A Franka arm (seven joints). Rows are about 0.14 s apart.
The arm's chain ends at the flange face. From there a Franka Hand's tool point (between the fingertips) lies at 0.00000 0.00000 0.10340 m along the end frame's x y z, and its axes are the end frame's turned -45 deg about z.
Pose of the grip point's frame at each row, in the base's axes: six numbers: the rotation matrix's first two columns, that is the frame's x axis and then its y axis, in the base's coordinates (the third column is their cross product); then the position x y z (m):
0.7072 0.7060 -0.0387 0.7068 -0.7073 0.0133 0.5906 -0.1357 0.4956
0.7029 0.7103 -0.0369 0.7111 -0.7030 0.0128 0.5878 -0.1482 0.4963
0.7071 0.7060 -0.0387 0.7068 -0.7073 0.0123 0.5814 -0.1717 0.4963
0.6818 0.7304 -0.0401 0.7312 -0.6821 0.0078 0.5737 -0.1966 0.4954
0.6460 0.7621 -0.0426 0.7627 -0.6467 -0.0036 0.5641 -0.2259 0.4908
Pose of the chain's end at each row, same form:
0.9998 -0.0009 -0.0180 -0.0003 -0.9994 0.0368 0.5925 -0.1319 0.5989
0.9998 0.0052 -0.0170 0.0058 -0.9994 0.0351 0.5895 -0.1446 0.5996
0.9998 -0.0009 -0.0187 -0.0002 -0.9994 0.0361 0.5833 -0.1680 0.5996
0.9991 0.0342 -0.0228 0.0349 -0.9988 0.0339 0.5759 -0.1930 0.5987
0.9961 0.0816 -0.0327 0.0825 -0.9962 0.0276 0.5672 -0.2228 0.5941

